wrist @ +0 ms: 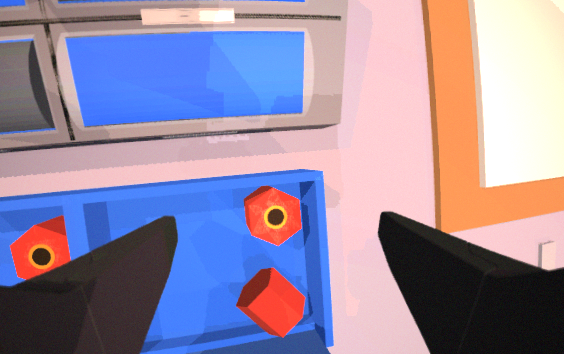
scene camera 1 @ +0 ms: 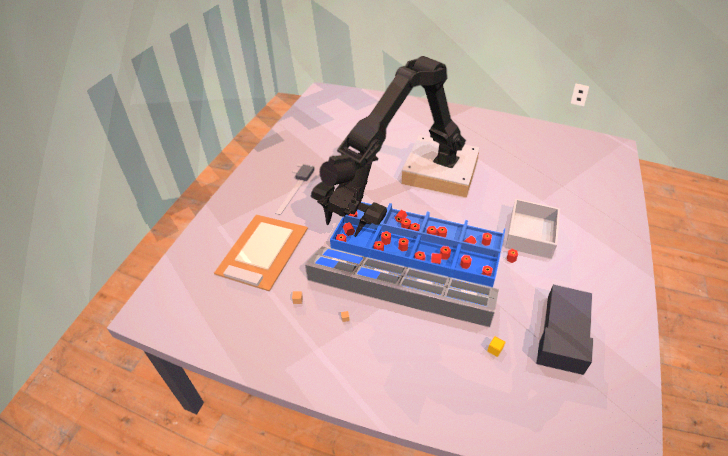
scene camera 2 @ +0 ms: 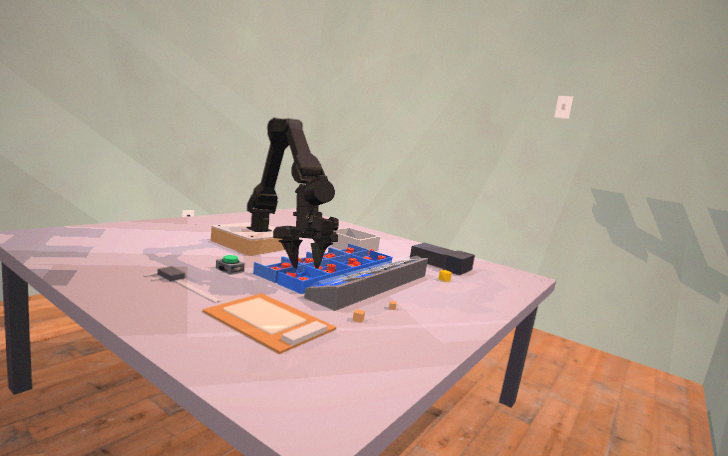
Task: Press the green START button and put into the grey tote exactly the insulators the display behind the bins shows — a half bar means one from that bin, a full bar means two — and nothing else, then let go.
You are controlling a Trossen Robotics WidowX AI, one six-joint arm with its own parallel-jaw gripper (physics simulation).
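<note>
My gripper (scene camera 1: pixel 342 228) (scene camera 2: pixel 306 267) (wrist: pixel 279 225) is open and empty, low over the front-left compartment of the blue bins (scene camera 1: pixel 365 250) (scene camera 2: pixel 292 284) (wrist: pixel 200 280). In the wrist view an upright red insulator (wrist: pixel 275 215) lies between the fingertip lines; a tipped insulator (wrist: pixel 272 302) is beside it. The display (scene camera 1: pixel 397 295) (scene camera 2: pixel 376 284) (wrist: pixel 327 60) shows, in its leftmost column, a full blue bar near the bins and a half bar farther away; the second column has a half bar in the far row. The grey tote (scene camera 1: pixel 529 245) (scene camera 2: pixel 359 241) looks empty. The green START button (scene camera 2: pixel 230 259) is hidden in scene camera 1.
A loose red insulator (scene camera 1: pixel 512 255) stands beside the tote. A dark block (scene camera 1: pixel 566 333) (scene camera 2: pixel 441 257), a yellow cube (scene camera 1: pixel 495 346) (scene camera 2: pixel 444 276), two small orange cubes, an orange clipboard (scene camera 1: pixel 225 263) (scene camera 2: pixel 214 311) and a charger (scene camera 1: pixel 304 172) (scene camera 2: pixel 170 273) lie on the table.
</note>
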